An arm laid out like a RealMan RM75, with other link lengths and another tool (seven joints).
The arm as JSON. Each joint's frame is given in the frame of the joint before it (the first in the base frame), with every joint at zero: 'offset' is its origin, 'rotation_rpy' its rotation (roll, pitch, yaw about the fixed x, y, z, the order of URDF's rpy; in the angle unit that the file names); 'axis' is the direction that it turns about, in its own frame. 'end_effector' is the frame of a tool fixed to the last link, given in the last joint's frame.
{
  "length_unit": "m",
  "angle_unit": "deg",
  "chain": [
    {
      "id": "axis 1",
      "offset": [
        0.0,
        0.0,
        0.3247
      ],
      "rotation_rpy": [
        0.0,
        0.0,
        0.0
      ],
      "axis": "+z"
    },
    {
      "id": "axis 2",
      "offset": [
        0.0,
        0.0,
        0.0
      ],
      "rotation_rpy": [
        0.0,
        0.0,
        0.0
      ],
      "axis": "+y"
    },
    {
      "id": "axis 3",
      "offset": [
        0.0,
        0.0,
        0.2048
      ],
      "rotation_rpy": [
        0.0,
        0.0,
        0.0
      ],
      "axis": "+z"
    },
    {
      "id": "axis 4",
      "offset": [
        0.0,
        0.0,
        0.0
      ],
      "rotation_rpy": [
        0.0,
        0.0,
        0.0
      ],
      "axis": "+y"
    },
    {
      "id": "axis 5",
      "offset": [
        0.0,
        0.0,
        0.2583
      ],
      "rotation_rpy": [
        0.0,
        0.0,
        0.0
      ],
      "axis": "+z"
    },
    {
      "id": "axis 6",
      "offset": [
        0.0,
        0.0,
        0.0
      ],
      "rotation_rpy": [
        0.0,
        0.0,
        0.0
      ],
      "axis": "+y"
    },
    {
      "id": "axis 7",
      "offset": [
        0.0,
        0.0,
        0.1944
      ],
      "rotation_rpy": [
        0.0,
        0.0,
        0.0
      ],
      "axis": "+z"
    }
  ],
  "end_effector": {
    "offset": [
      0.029,
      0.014,
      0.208
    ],
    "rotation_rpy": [
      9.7,
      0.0,
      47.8
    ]
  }
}
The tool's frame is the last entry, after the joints.
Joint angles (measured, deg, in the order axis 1, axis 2, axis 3, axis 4, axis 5, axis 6, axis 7), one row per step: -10.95, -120.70, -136.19, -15.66, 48.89, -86.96, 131.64; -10.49, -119.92, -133.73, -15.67, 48.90, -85.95, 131.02; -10.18, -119.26, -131.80, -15.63, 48.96, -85.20, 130.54; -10.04, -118.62, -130.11, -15.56, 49.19, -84.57, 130.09; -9.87, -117.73, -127.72, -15.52, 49.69, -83.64, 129.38; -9.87, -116.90, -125.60, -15.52, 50.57, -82.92, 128.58; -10.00, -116.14, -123.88, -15.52, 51.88, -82.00, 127.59; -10.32, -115.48, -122.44, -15.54, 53.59, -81.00, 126.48; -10.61, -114.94, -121.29, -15.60, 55.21, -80.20, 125.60; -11.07, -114.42, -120.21, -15.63, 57.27, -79.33, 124.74; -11.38, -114.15, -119.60, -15.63, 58.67, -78.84, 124.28; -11.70, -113.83, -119.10, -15.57, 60.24, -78.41, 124.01
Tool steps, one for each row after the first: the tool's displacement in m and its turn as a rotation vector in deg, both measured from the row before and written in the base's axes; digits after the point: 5 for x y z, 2 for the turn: -0.00292, 0.00046, -0.01394, -2.45, 0.69, 0.17; -0.00223, -0.00014, -0.01126, -1.97, 0.60, 0.10; -0.00099, -0.00021, -0.01085, -1.89, 0.61, -0.07; -0.00142, -0.00096, -0.01646, -2.83, 0.93, -0.12; 0.00067, -0.00183, -0.01685, -2.90, 0.90, -0.42; -0.00076, -0.00191, -0.01759, -3.02, 0.87, -0.20; -0.00039, -0.00217, -0.01868, -3.16, 0.89, -0.21; -0.00032, -0.00283, -0.01607, -2.69, 0.91, -0.26; 0.00001, -0.00383, -0.01844, -3.00, 1.16, -0.39; 0.00020, -0.00315, -0.01191, -1.88, 0.78, -0.32; -0.00038, -0.00398, -0.01193, -1.87, 1.02, -0.40
